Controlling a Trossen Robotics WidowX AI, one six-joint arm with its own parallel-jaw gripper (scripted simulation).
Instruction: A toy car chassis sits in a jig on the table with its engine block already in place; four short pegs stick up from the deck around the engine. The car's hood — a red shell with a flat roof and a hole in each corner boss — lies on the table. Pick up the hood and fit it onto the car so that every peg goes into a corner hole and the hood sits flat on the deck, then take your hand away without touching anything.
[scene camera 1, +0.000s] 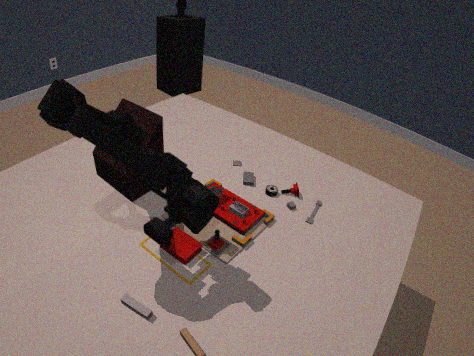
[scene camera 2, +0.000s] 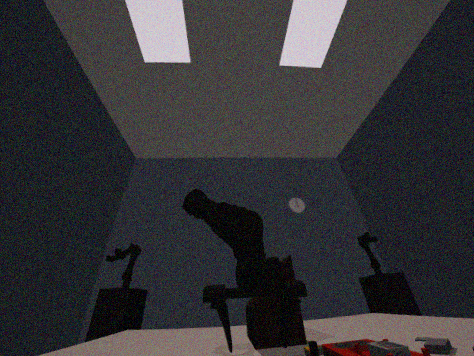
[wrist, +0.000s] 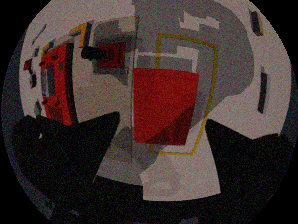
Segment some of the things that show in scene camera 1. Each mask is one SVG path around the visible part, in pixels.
My gripper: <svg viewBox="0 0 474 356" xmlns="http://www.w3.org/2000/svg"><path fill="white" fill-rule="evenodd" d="M213 214L206 219L198 219L180 200L175 200L172 204L167 202L168 205L164 207L164 211L170 217L164 221L157 217L149 220L143 229L144 233L154 239L155 242L165 244L170 248L170 239L174 237L172 228L177 223L183 222L194 234L198 234L213 218Z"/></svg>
A red hood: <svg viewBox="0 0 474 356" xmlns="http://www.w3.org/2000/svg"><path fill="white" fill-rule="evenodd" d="M176 227L172 230L174 237L170 239L170 248L165 244L160 244L160 248L172 255L181 264L187 265L202 251L203 244Z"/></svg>
